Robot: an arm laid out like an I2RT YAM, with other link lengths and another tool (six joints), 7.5 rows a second.
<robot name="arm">
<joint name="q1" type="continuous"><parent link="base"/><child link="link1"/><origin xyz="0 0 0.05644"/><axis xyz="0 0 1"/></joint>
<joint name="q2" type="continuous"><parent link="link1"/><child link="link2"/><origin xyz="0.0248 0.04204 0.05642"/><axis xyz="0 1 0"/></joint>
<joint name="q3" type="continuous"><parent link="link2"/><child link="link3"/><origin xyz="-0.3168 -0.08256 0"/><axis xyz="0 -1 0"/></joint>
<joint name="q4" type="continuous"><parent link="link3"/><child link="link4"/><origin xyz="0.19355 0.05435 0.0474"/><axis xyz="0 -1 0"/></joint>
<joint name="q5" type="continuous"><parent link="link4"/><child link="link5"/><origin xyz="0.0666 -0.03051 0.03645"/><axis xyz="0 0 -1"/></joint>
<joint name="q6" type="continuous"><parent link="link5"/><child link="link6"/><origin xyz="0.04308 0 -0.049"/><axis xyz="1 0 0"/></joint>
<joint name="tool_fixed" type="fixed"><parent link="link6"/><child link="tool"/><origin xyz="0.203 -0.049 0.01" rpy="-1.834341 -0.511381 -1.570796"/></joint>
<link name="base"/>
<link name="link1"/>
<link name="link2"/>
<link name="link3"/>
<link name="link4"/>
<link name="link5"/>
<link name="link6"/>
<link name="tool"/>
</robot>
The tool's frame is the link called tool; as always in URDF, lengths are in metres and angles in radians. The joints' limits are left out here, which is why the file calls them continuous.
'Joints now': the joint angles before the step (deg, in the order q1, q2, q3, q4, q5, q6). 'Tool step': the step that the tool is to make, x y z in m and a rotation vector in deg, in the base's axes. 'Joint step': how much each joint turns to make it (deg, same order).
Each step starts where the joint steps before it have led.
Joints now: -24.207, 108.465, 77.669, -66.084, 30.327, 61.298
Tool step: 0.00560, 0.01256, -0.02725, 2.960, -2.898, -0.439
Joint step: 0.001, 0.000, -4.700, 6.120, -3.913, 0.022
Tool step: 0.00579, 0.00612, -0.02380, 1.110, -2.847, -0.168
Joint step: -0.001, 0.044, -4.982, 7.168, -2.186, 0.000
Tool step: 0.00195, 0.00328, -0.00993, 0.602, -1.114, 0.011
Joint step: 0.023, 0.044, -2.142, 2.972, -1.005, -0.043
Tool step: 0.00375, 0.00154, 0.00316, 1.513, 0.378, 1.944
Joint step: 0.000, -0.067, 1.528, -1.726, -1.136, -2.165
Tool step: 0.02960, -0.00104, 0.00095, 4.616, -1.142, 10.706
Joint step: 0.064, -0.042, 3.388, -0.392, -4.481, -11.410
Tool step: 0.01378, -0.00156, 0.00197, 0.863, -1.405, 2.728
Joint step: 0.001, -0.002, 1.662, 0.085, -1.421, -2.818
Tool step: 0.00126, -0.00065, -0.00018, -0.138, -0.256, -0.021
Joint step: 0.000, 0.002, -0.021, 0.307, 0.022, 0.021
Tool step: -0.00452, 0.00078, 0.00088, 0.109, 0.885, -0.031
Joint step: -0.022, -0.001, -0.022, -0.831, 0.262, 0.000
